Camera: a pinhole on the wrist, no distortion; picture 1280 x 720 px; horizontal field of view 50.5 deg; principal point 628.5 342.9 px. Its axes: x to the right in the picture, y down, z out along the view. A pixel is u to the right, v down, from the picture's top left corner.
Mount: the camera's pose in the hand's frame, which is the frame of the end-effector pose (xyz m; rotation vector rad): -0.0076 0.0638 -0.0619 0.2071 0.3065 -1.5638
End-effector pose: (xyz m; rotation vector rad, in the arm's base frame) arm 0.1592 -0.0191 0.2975 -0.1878 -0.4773 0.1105
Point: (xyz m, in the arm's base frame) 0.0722 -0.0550 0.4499
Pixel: 864 230
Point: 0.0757 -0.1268 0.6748
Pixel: 899 513
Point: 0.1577 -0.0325 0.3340
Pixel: 1213 513
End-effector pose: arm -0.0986 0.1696 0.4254 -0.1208 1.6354 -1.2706
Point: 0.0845 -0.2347 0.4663
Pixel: 691 629
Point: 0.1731 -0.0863 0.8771
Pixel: outside the picture
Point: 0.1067 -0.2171 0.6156
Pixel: 904 320
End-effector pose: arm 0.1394 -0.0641 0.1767 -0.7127 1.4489 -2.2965
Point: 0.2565 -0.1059 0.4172
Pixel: outside the picture
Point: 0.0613 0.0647 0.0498
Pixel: behind the camera
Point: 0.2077 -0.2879 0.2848
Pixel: 466 664
